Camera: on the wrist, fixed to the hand. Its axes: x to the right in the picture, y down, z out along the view.
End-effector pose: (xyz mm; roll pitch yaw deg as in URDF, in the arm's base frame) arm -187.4 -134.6 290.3 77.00 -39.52 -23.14
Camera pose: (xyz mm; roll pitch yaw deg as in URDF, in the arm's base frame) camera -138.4 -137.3 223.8 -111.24 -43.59 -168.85
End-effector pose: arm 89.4 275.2 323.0 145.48 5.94 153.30
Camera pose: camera 60.2 199.0 309.8 178.53 2.42 61.73
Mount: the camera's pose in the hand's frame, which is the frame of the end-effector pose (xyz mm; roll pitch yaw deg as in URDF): -6.7 -74.8 -34.5 3.54 -37.08 91.64
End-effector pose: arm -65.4 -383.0 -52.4 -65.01 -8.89 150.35
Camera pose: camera -21.4 -335.7 -0.9 -4.83 27.78 -122.88
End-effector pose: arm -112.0 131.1 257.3 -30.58 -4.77 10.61
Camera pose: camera -104.2 49.2 265.1 -0.42 -6.38 102.47
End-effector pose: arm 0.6 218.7 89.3 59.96 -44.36 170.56
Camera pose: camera -50.0 234.8 26.0 -92.47 -43.90 0.37
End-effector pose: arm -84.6 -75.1 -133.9 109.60 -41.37 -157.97
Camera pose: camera -94.4 -141.2 -182.5 -128.57 -23.39 87.57
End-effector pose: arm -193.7 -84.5 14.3 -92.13 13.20 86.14
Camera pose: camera -161.3 -75.8 89.9 28.37 52.42 -163.79
